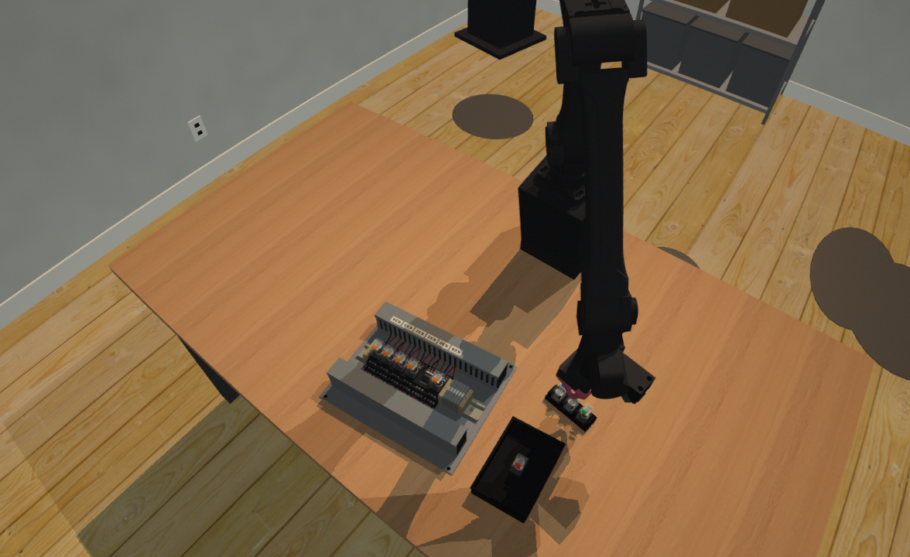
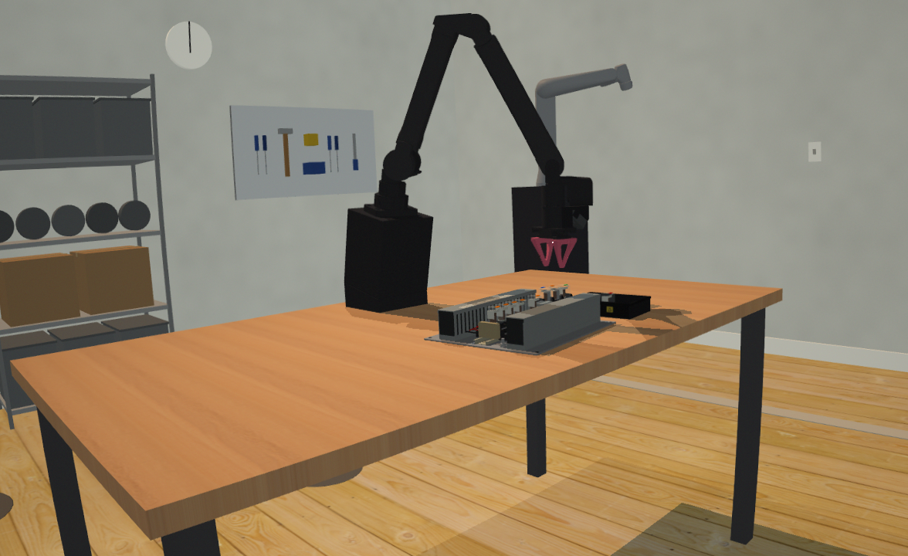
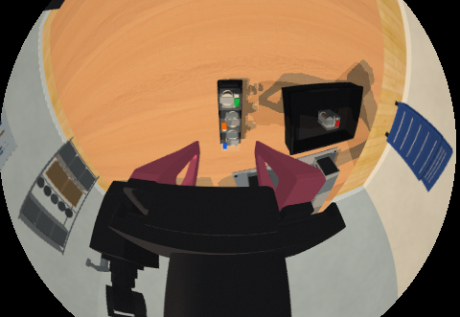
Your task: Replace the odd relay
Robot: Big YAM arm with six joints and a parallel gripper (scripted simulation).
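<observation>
Now: hand 80 mm above the blue-button relay, 30 mm to the left of it and 10 mm short of it. The rest, counted from my hand: black tray 170 mm ahead, 90 mm below, 20 mm to the left; green-button relay 80 mm below, 30 mm to the left; black spare holder 100 mm below.
</observation>
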